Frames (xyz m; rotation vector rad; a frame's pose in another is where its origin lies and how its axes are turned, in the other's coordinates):
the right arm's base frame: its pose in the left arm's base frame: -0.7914 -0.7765 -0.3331 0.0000 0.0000 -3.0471
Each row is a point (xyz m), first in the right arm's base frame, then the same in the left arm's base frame.
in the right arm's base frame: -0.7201 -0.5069 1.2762
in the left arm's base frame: -0.1223 -0.2039 0.9431
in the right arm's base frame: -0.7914 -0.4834 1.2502
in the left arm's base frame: -0.0491 -0.2206 0.9171
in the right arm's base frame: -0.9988 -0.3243 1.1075
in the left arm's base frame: 0.1723 -0.3594 0.7744
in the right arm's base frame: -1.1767 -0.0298 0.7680
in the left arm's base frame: 0.3772 -0.6358 0.4349
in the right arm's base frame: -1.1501 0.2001 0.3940
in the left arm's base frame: 0.3724 -0.8672 0.0609
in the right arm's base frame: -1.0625 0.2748 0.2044
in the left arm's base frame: 0.2923 -0.9498 -0.1287
